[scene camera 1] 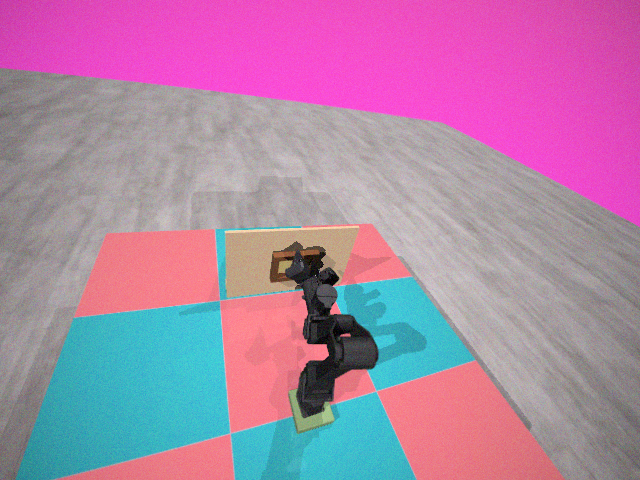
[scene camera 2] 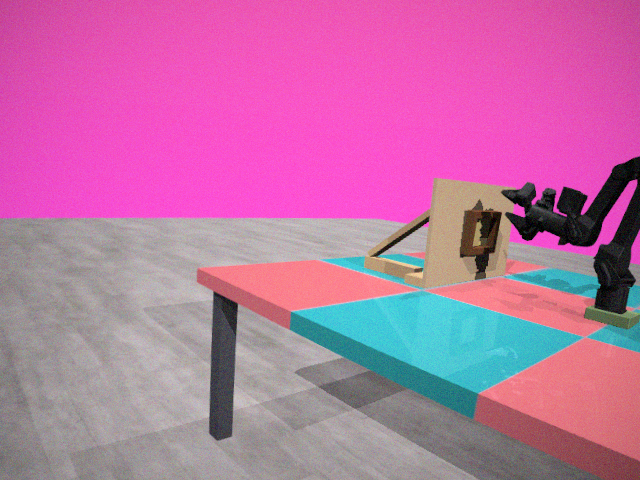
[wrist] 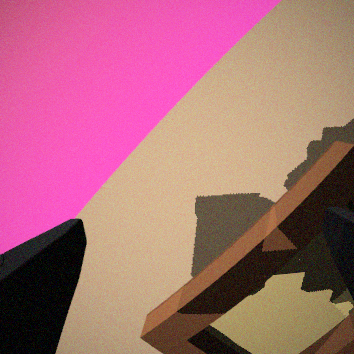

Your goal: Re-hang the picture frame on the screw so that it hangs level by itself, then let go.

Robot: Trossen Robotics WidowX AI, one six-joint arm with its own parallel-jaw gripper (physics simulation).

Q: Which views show the gripper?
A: Scene camera 1, scene camera 2 and the wrist view: all of them.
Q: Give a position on a brown picture frame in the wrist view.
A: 277,280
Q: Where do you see a tan board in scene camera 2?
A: At 451,199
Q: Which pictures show the brown picture frame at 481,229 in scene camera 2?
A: Scene camera 1, scene camera 2 and the wrist view: all of them.
